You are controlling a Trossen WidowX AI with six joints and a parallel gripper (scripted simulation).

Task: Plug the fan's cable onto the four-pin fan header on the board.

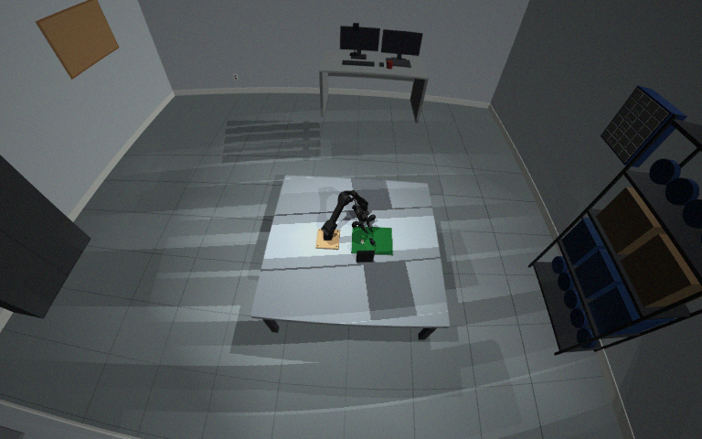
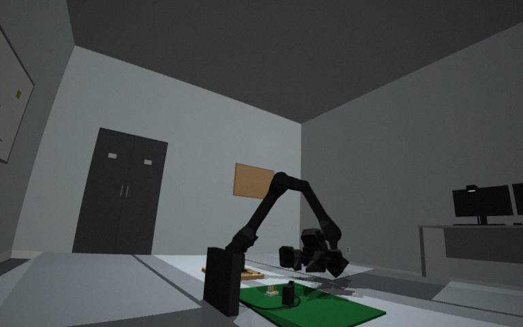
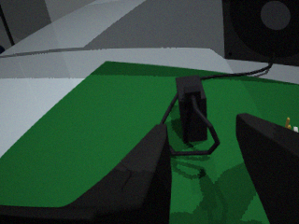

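My gripper tip is 7 cm to the left of the black fan plug, 5 cm above it and 2 cm short of it. Also, from my gripper tip: green board 8 cm below, 4 cm to the right, 3 cm ahead; black fan 20 cm to the right, 5 cm behind, 1 cm below; four-pin header 7 cm below, 5 cm to the right, 5 cm behind.
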